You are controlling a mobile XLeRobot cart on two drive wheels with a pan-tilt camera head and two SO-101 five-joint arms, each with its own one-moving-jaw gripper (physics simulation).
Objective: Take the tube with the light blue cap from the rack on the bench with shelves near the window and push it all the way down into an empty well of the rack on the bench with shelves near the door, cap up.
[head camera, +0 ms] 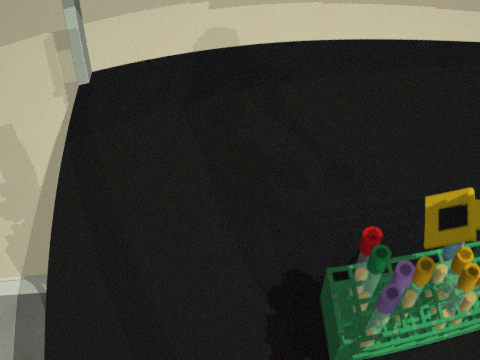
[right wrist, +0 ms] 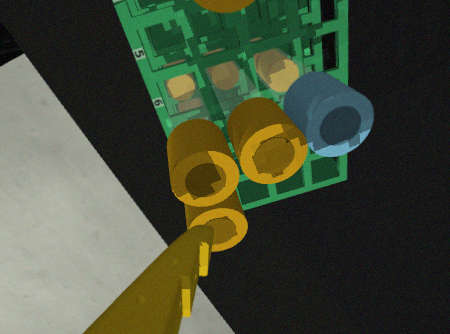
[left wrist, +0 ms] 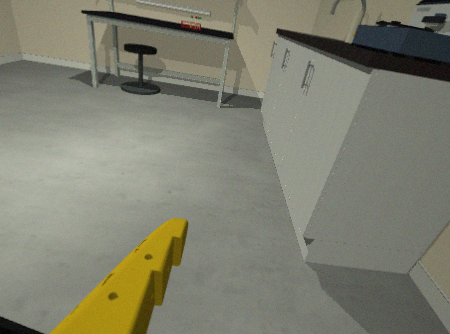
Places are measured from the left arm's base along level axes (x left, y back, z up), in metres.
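Pixels of known places: left hand at its tool point: [left wrist: 185, 237]; right hand at its tool point: [right wrist: 211, 244].
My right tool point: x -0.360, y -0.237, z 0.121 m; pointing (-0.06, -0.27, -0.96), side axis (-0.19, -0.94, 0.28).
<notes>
Behind a point stands the place of what it marks.
The tube with the light blue cap [head camera: 452, 250] {x -0.338, y -0.268, z 0.100 m} [right wrist: 322, 107] {x -0.337, y -0.271, z 0.105 m} stands cap up in the green rack [head camera: 327, 310] {x -0.224, y -0.268, z 0.013 m} [right wrist: 343, 50] {x -0.342, y -0.310, z 0.044 m}, along its right side in the right wrist view. Amber-capped tubes stand beside it. My right gripper [right wrist: 204, 237] is open and empty; one notched jaw shows, its tip over the lowest amber cap, below and left of the blue cap. A yellow part of my right arm shows above the rack in the head view. My left gripper [left wrist: 179, 230] is open over the floor, with one notched jaw in view. A small red rack [left wrist: 191, 25] {x -1.072, y 3.034, z 0.019 m} sits on a far bench.
Red [head camera: 371, 241] {x -0.253, y -0.282, z 0.106 m}, green [head camera: 379, 258] {x -0.258, y -0.262, z 0.106 m} and purple [head camera: 403, 275] {x -0.278, y -0.242, z 0.106 m} caps stand at the rack's left part, on a black bench top [head camera: 175, 200] {x -0.050, y -0.449, z -0.013 m}. A grey post [head camera: 78, 45] {x 0.187, y -0.768, z 0.079 m} rises at its back-left corner. A stool [left wrist: 140, 65] {x -1.669, y 3.072, z -0.492 m} and white cabinets [left wrist: 320, 110] {x 0.158, y 1.379, z -0.132 m} show across the floor.
</notes>
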